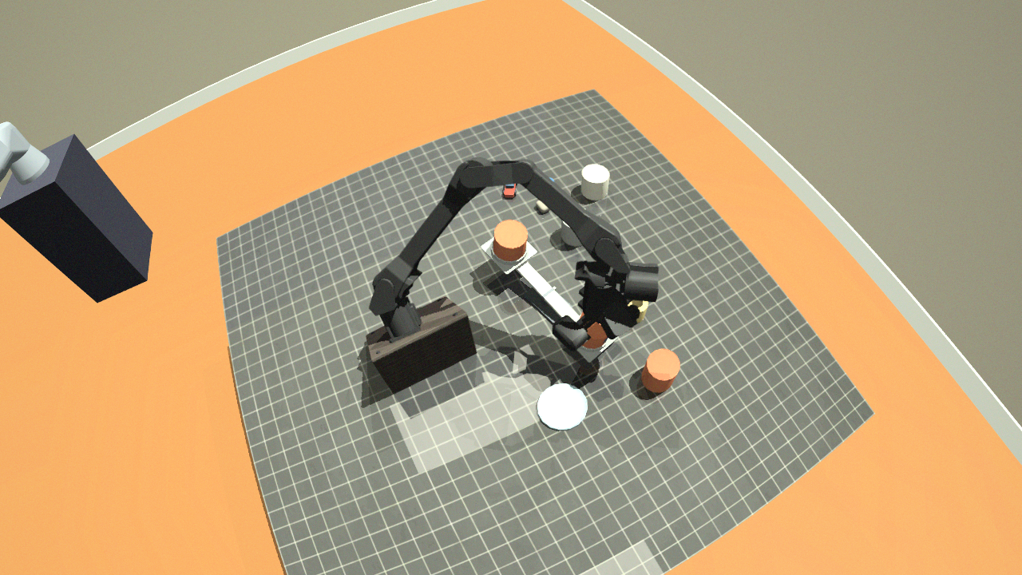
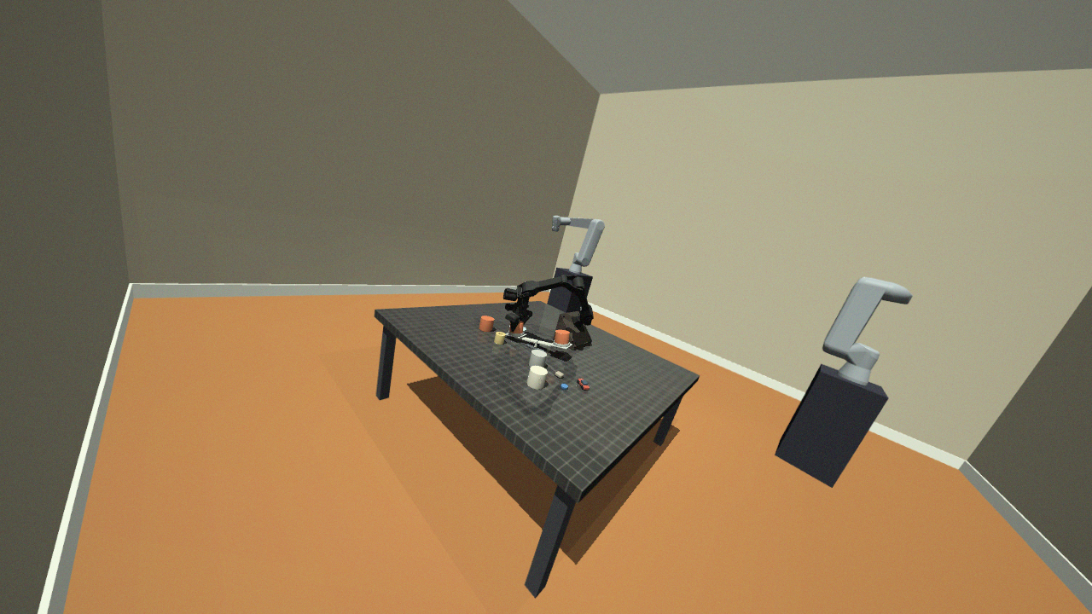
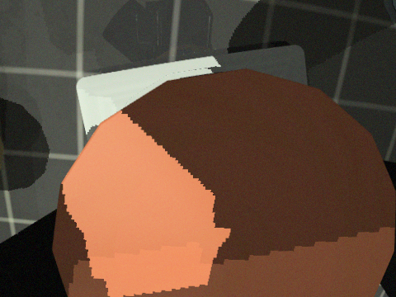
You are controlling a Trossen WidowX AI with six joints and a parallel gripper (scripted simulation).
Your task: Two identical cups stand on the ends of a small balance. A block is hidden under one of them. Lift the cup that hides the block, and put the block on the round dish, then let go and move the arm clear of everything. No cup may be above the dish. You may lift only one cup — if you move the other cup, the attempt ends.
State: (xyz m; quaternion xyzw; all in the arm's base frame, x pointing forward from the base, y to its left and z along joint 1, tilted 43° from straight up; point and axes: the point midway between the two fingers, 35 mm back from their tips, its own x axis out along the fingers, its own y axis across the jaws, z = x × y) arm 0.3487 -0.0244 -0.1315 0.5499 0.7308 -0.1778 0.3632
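Now: the round white dish 12 cm behind my gripper tip, 11 cm to the right of it and 4 cm below it. From my gripper tip the other things lie so: yellow spool (12 cm ahead, 2 cm to the left, 2 cm below); red toy car (49 cm to the left, 3 cm below); grey block (1 cm below).
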